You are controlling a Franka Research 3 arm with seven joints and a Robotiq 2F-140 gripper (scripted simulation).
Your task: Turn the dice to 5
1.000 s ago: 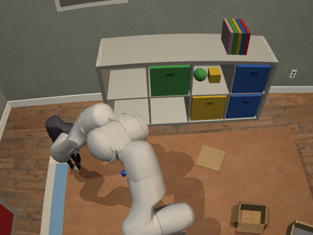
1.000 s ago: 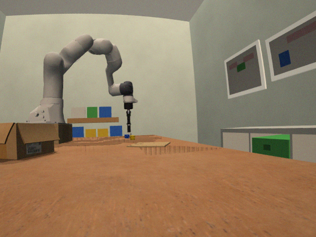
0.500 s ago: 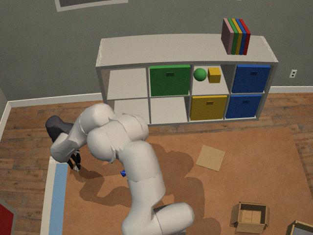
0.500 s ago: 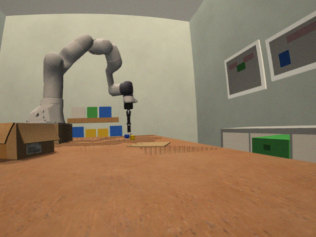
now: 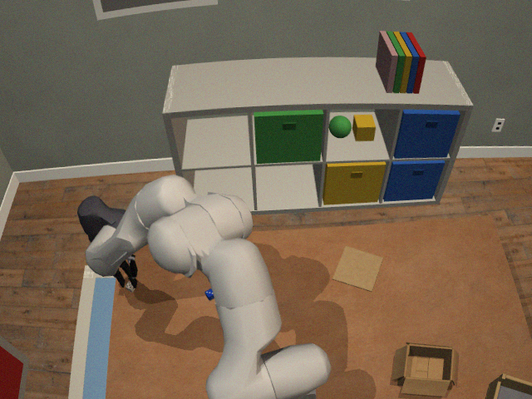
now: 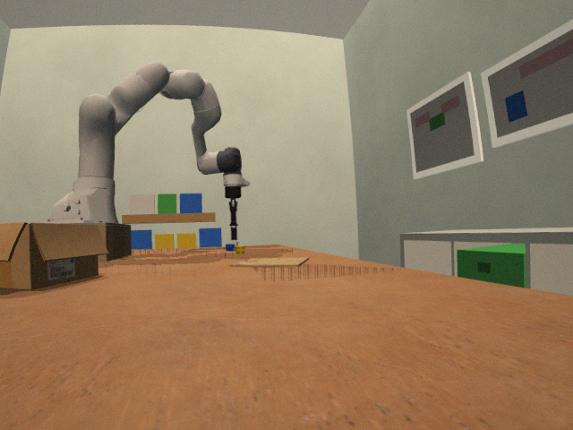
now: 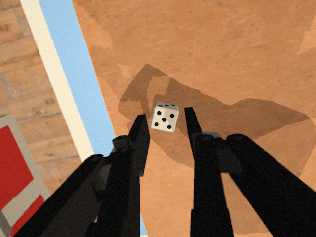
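Now: the white die 50 mm below my hand. Also, from my hand: tan mat (760 mm to the right, 70 mm ahead, 60 mm below); then yellow die (440 mm to the right, 50 mm below, 10 mm ahead); then blue die (270 mm to the right, 50 mm below, 20 mm behind).
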